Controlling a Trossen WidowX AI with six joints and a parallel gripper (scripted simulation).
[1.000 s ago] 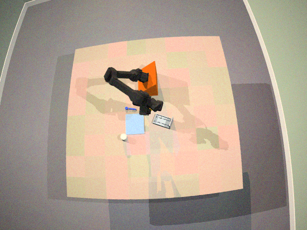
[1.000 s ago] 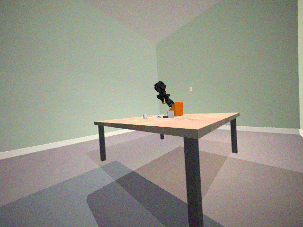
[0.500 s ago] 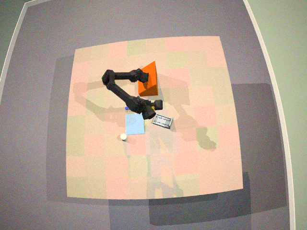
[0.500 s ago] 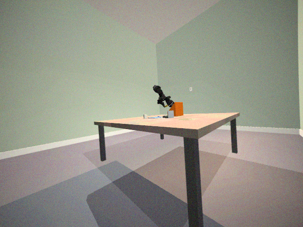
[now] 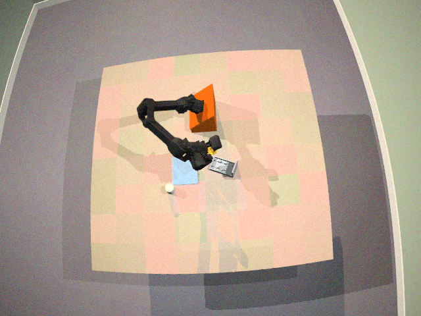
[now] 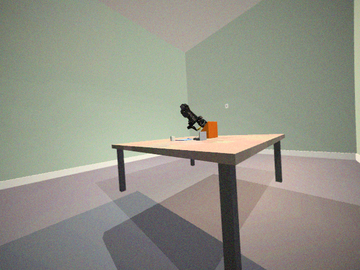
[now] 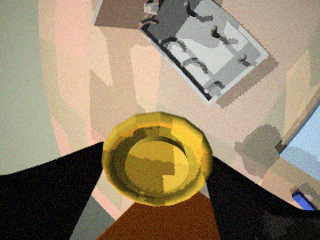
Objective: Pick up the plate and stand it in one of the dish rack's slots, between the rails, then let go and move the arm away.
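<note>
The grey dish rack lies 60 mm ahead of my gripper tip, 50 mm to the left of it and 80 mm below it. The rest, counted from my gripper tip: light blue mat (90 mm ahead, 150 mm to the right, 100 mm below); white cup (200 mm ahead, 210 mm to the right, 80 mm below); yellow plate (10 mm above).
</note>
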